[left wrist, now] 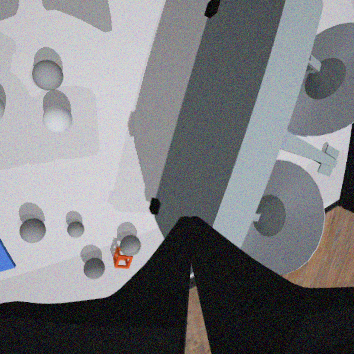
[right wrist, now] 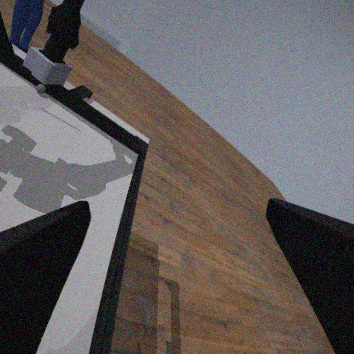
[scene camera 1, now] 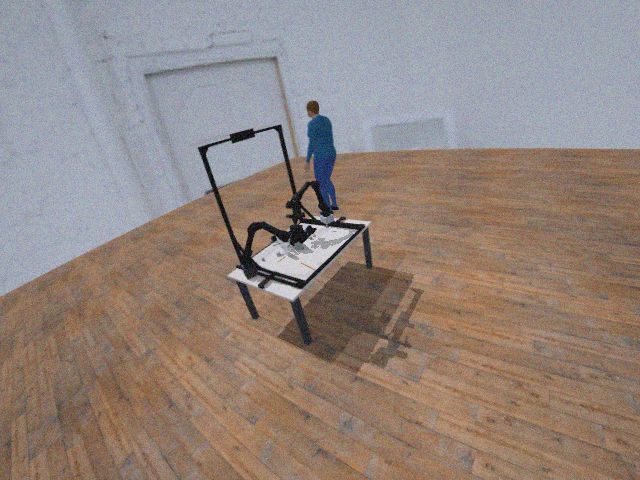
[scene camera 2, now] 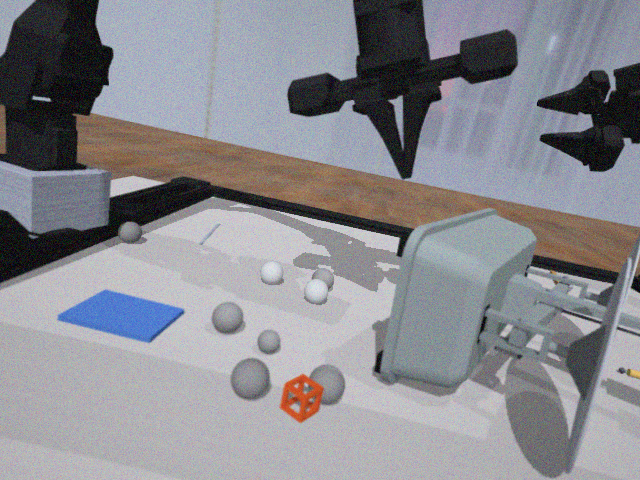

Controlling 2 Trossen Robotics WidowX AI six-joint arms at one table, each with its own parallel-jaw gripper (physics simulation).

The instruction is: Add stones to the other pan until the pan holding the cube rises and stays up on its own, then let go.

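Places are measured from the left arm's base along level axes (x up, y right, z ahead), in centimetres.
Pixels of known places: left gripper, fingertip midpoint: (left wrist: 188,224) (scene camera 2: 406,178); right gripper, fingertip midpoint: (right wrist: 179,208) (scene camera 2: 538,119); left arm's base at its link origin: (right wrist: 51,56) (scene camera 1: 326,215) (scene camera 2: 41,163); right arm's base at its link origin: (scene camera 1: 248,266).
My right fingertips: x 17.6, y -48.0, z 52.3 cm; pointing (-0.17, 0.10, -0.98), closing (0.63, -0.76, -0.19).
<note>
Ahead of a thing's pixels: the offset from my right fingertips to its top centre. "spot": to the spot under its first point.
The grey-green balance scale @(dx -11.2, dy +41.5, dz +4.5 cm) (scene camera 2: 439,310) (left wrist: 225,115) lies tipped on its side, its pans @(spot: dx -18.0, dy +52.8, dz +3.9 cm) (scene camera 2: 584,356) (left wrist: 305,225) turned on edge, with no stones seen on them. The orange open-frame cube @(dx -24.3, dy +59.0, dz -13.0 cm) (scene camera 2: 301,397) (left wrist: 122,261) is on the table beside a large grey stone @(dx -23.6, dy +56.9, dz -12.0 cm) (scene camera 2: 330,384) (left wrist: 130,244). Several other grey stones and white stones, such as this grey one @(dx -23.6, dy +59.7, dz -16.9 cm) (scene camera 2: 250,378) (left wrist: 94,268) and this white one @(dx -23.6, dy +39.7, dz -25.6 cm) (scene camera 2: 271,272), lie scattered on the table. My left gripper (scene camera 2: 407,175) (left wrist: 188,224) is shut and empty, above the table near the scale. My right gripper (scene camera 2: 540,120) (right wrist: 179,208) is open and empty, high at the right in scene camera 2.
A blue square @(spot: dx -25.9, dy +57.3, dz -31.1 cm) (scene camera 2: 121,315) (left wrist: 5,257) lies on the table left of the stones. A grey stone @(dx -23.6, dy +41.7, dz -45.2 cm) (scene camera 2: 129,231) (right wrist: 41,89) rests by the black rail near the left arm's base. A black overhead frame (scene camera 1: 216,198) rises from the table. A person (scene camera 1: 321,144) stands behind it.
</note>
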